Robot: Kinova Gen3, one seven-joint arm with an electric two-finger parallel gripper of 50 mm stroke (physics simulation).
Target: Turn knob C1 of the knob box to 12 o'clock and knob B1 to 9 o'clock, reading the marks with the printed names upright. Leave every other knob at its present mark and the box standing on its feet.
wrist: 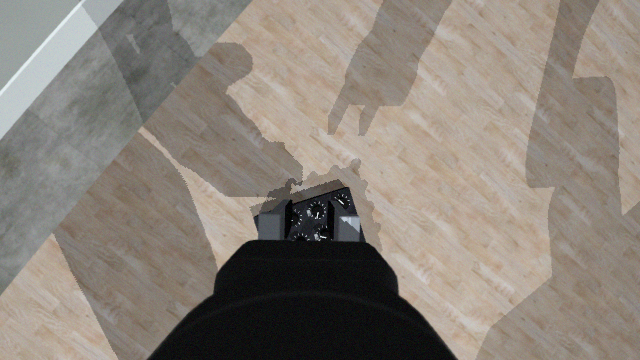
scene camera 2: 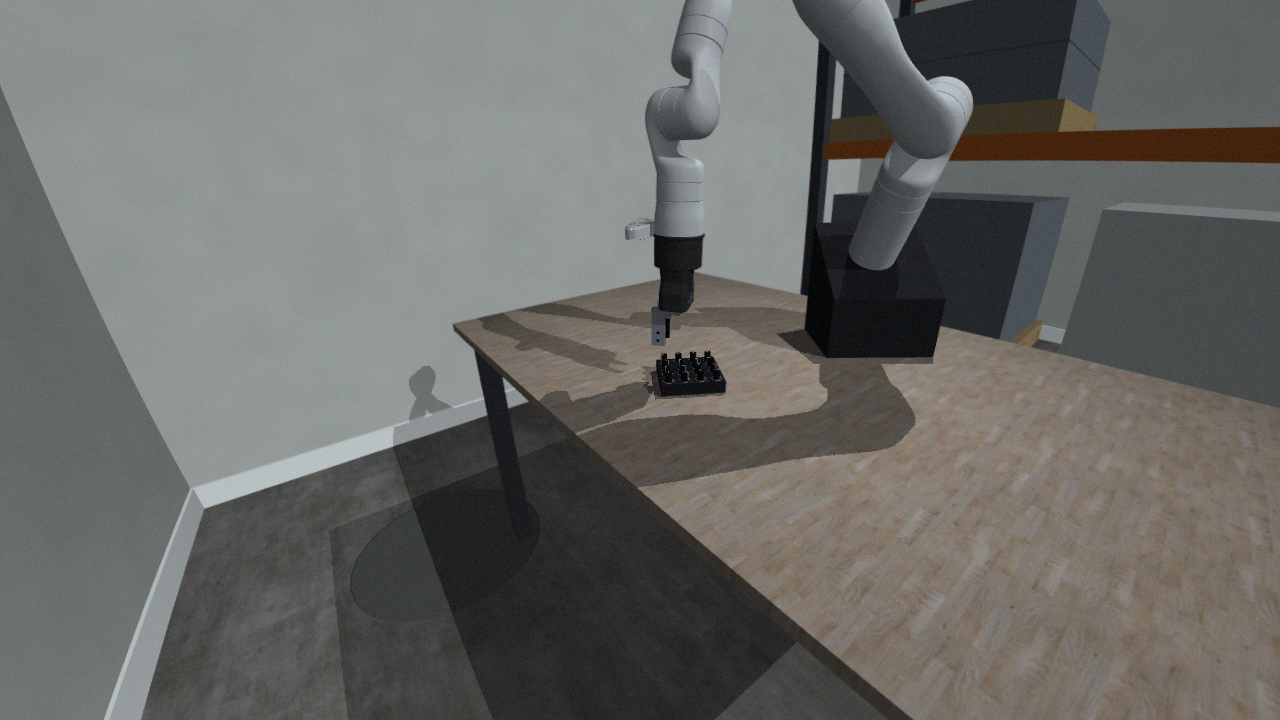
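Seen in the pictures: gripper, fingertip midpoint: (wrist: pixel 309 213) (scene camera 2: pixel 661 340); arm's base, link origin: (scene camera 2: pixel 871 253).
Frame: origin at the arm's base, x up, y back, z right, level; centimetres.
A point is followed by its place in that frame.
Observation:
The black knob box (scene camera 2: pixel 690 386) @(x -16.9, y -44.8, z 2.4 cm) (wrist: pixel 350 209) @(x -16.4, y -41.9, z 12.4 cm) stands flat on the table, with several upright knobs in rows. In the wrist view, one knob (wrist: pixel 316 210) @(x -14.8, y -44.7, z 9.9 cm) shows between the fingers with its white line pointing down the picture, and a corner knob (wrist: pixel 342 200) @(x -14.8, y -43.4, z 12.4 cm) has a diagonal line. Another knob (wrist: pixel 322 233) @(x -14.9, y -42.7, z 8.6 cm) is partly hidden by the gripper body. The printed names cannot be read, so I cannot tell which knobs are C1 and B1. My gripper (scene camera 2: pixel 662 339) @(x -10.9, y -45.4, z 9.6 cm) (wrist: pixel 309 213) @(x -10.9, y -45.4, z 9.6 cm) is open and empty, its fingertips above the box's far-left part in the scene view.
The wooden table (scene camera 2: pixel 984 501) @(x -18.6, y -34.7, z -37.9 cm) (wrist: pixel 465 165) @(x -18.6, y -34.4, z 26.2 cm) ends at an edge left of the box, with grey floor (scene camera 2: pixel 268 573) (wrist: pixel 65 125) beyond. The arm's black pedestal (scene camera 2: pixel 881 326) @(x -12.2, y -6.0, z -7.5 cm) stands at the back right. Arm shadows cross the table around the box.

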